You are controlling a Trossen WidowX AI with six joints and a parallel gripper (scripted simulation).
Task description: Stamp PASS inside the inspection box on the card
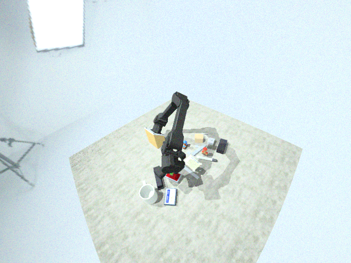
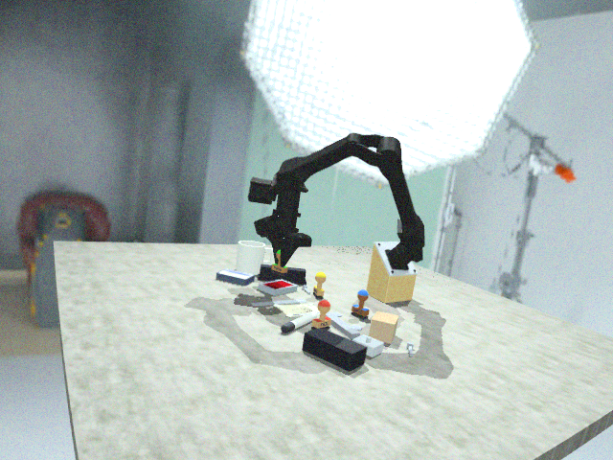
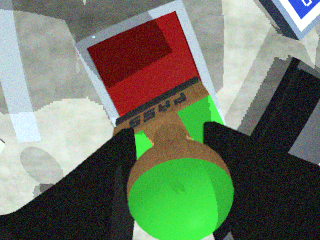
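The ink pad is 6 cm below my gripper tip. The rest, counted from my gripper tip: pale ruler (10 cm to the left, 7 cm below, 4 cm ahead); green-knobbed PASS stamp (right at my gripper tip); yellow-knobbed stamp (9 cm behind, 6 cm to the left, 5 cm below).
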